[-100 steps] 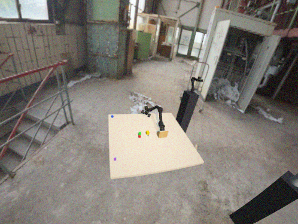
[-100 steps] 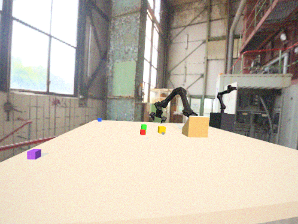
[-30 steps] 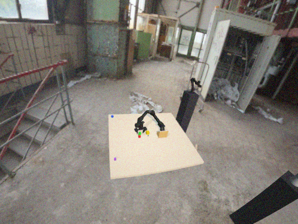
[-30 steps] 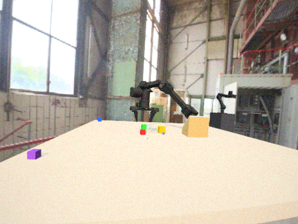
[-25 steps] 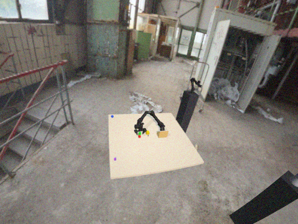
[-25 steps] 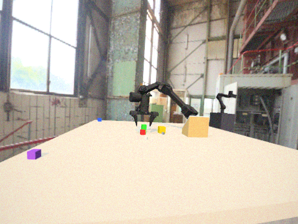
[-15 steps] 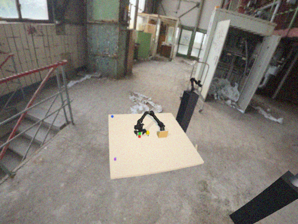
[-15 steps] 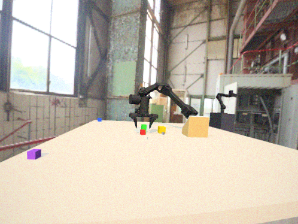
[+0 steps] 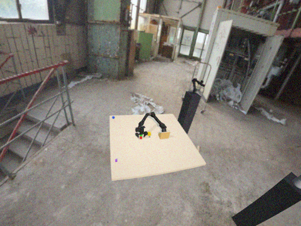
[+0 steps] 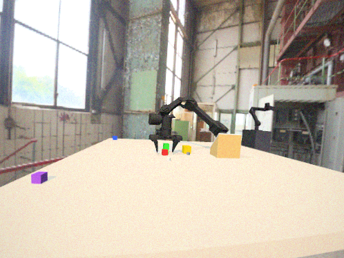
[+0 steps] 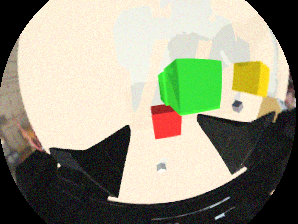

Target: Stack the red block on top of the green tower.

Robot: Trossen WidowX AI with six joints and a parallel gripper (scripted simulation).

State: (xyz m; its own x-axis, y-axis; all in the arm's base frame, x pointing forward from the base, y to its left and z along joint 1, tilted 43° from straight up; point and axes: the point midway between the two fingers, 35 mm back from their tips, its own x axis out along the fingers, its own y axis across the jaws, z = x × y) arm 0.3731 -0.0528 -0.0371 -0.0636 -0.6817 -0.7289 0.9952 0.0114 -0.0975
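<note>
My gripper tip is 150 mm past the yellow block, 60 mm to the left of it and 10 mm below it. Also, from my gripper tip: red block (right at my gripper tip); then purple block (430 mm ahead, 360 mm to the left); then blue block (360 mm ahead, 600 mm to the right).
</note>
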